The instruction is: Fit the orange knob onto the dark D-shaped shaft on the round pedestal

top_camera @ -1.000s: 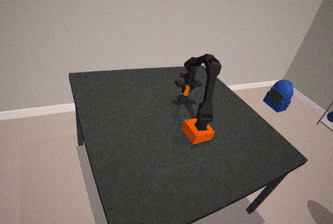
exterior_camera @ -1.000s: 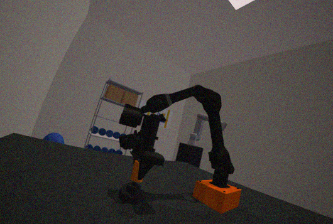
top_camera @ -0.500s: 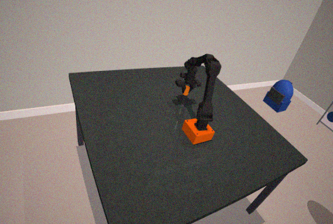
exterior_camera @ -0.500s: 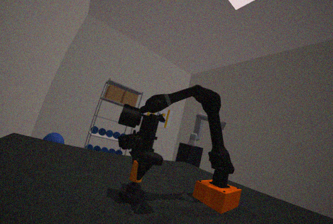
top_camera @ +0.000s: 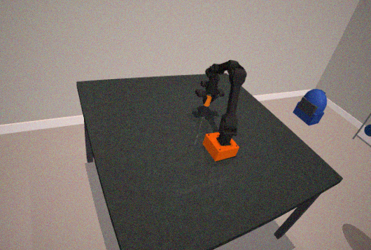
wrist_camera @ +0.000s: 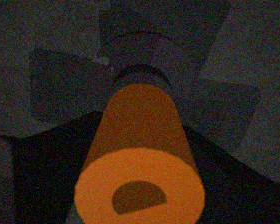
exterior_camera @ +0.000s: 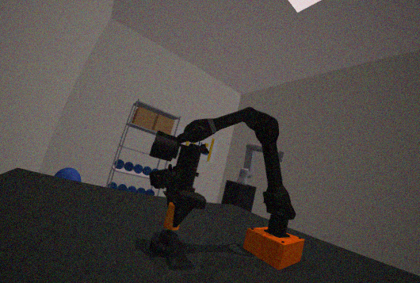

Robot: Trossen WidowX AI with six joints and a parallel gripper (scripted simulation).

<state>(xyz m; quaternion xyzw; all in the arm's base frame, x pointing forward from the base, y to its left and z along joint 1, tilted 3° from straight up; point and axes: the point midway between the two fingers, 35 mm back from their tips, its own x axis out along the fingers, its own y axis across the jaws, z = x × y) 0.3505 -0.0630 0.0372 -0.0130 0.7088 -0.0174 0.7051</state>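
Now: gripper tip 20 mm below the orange knob. Round my gripper tip: round pedestal (40 mm below).
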